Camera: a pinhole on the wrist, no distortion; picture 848 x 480 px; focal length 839.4 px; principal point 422.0 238.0 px. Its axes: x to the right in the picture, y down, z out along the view. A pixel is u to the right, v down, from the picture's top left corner.
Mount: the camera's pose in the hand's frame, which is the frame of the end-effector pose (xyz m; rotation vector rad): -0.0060 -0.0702 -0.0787 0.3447 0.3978 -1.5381
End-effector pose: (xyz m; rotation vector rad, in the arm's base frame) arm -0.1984 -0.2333 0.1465 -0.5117 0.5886 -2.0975
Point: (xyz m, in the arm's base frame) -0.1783 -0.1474 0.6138
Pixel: 425 192
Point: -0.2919 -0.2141 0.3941
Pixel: 502 448
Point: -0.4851 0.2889 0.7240
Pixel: outside the picture
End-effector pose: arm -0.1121 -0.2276 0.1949 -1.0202 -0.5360 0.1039
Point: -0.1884 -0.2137 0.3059
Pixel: 147 138
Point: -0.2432 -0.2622 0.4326
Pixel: 592 118
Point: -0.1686 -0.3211 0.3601
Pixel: 808 148
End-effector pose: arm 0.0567 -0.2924 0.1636 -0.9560 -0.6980 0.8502
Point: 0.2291 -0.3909 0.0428
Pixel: behind the camera
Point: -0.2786 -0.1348 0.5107
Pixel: 151 244
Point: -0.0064 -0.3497 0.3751
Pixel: 487 42
